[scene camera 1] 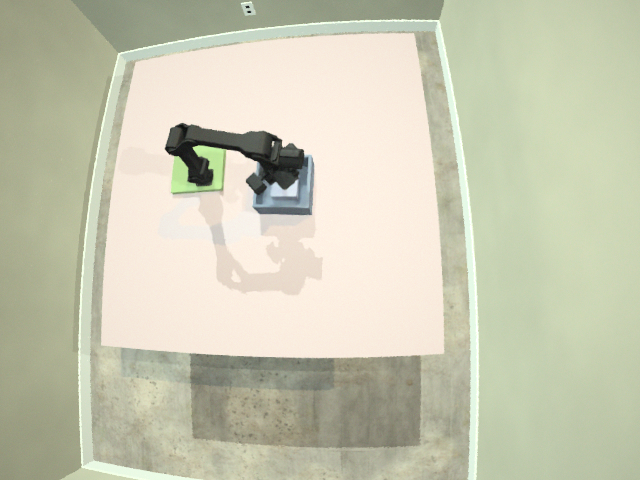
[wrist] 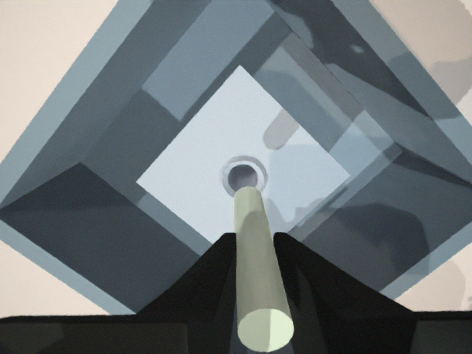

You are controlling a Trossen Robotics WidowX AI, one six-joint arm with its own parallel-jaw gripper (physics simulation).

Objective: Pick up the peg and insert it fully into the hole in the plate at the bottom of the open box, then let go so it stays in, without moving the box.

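Where they show: gripper, fingertip midpoint: [wrist: 254, 244]; arm's base, origin of the base link: [scene camera 1: 204, 177].
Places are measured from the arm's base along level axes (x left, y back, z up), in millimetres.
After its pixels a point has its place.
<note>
The pale green round peg [wrist: 257, 265] {x -53, y -320, z 131 mm} is held between the black fingers of my gripper [wrist: 254, 244] {x -49, y -316, z 109 mm}, which is shut on it. In the wrist view the peg's far end shows over the near edge of the hole [wrist: 243, 177] in the white plate [wrist: 195, 175] {x -29, y -339, z 33 mm}. The plate lies at the bottom of the open blue-grey box [wrist: 50, 95] {x -30, y -412, z 74 mm} [scene camera 1: 283, 210] {x -141, y -319, z 34 mm}. In the scene view my gripper is over the box and partly hides it and the plate [scene camera 1: 283, 192] {x -77, y -315, z 34 mm}; the peg and the hole cannot be made out there. The height of the peg's end above the plate is hard to tell.
The box walls stand on all sides of the plate. The arm's base stands on a green square [scene camera 1: 180, 184] {x -23, y 101, z -1 mm} to the left of the box. Both are on the pale pink table top [scene camera 1: 361, 232] {x -204, y -583, z -24 mm}. Shadows of the arm fall on the table and in the box.
</note>
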